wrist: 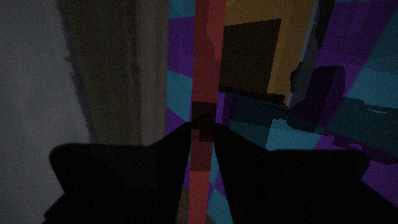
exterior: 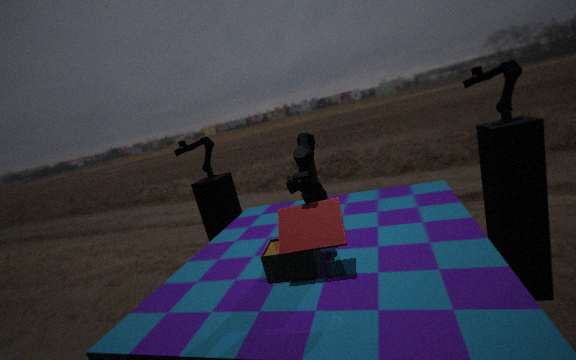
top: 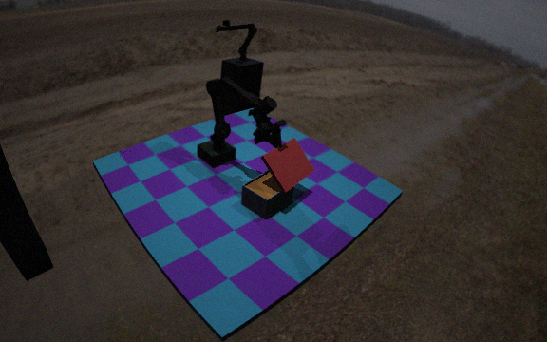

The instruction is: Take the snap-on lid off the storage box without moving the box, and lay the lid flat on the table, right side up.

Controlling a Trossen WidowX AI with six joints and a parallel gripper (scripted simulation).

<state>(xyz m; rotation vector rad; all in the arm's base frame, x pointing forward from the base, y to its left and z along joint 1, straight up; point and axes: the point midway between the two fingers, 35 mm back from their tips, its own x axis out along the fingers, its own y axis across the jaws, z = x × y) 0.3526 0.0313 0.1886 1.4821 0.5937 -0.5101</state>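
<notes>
The red lid is 6 cm ahead of my gripper tip, 1 cm to the left of it and 5 cm below it. Also, from my gripper tip: storage box 4 cm ahead, 10 cm to the right, 18 cm below.
</notes>
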